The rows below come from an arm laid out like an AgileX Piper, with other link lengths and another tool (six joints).
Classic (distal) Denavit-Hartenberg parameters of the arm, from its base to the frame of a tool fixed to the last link. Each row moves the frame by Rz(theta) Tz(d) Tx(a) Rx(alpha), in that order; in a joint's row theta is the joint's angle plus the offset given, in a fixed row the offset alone. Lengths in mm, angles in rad.
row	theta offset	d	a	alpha
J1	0	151.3	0	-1.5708
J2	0.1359	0	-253.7	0
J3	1.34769	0	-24.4	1.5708
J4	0	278.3	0	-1.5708
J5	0	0	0	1.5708
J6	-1.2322	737.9	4	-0.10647
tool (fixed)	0	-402.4	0	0
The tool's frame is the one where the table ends.
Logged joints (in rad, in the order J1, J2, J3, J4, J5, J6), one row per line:
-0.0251 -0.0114 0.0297 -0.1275 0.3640 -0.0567
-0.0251 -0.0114 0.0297 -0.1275 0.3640 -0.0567
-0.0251 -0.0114 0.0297 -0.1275 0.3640 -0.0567
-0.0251 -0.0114 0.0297 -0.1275 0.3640 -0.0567
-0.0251 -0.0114 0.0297 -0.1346 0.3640 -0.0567
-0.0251 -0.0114 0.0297 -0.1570 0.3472 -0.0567
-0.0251 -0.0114 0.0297 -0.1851 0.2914 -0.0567
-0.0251 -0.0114 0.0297 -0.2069 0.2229 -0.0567
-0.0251 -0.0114 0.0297 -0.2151 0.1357 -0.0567
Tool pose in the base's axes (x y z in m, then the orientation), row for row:
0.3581 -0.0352 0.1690 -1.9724 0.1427 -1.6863
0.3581 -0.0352 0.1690 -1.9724 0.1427 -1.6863
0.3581 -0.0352 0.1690 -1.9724 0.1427 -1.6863
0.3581 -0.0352 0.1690 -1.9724 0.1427 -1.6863
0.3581 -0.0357 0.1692 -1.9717 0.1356 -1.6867
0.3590 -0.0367 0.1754 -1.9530 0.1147 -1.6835
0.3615 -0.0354 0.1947 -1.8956 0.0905 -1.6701
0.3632 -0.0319 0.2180 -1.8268 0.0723 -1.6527
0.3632 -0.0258 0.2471 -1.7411 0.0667 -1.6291
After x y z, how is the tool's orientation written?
As angles about the fixed x, y, z axes (roll, pitch, yaw), in radians.
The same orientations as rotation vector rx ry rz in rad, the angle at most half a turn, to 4 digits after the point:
-1.3188 1.6296 -0.9353
-1.3188 1.6296 -0.9353
-1.3188 1.6296 -0.9353
-1.3188 1.6296 -0.9353
-1.3234 1.6282 -0.9421
-1.3286 1.6089 -0.9711
-1.3167 1.5530 -1.0220
-1.2940 1.4857 -1.0699
-1.2521 1.4044 -1.1099

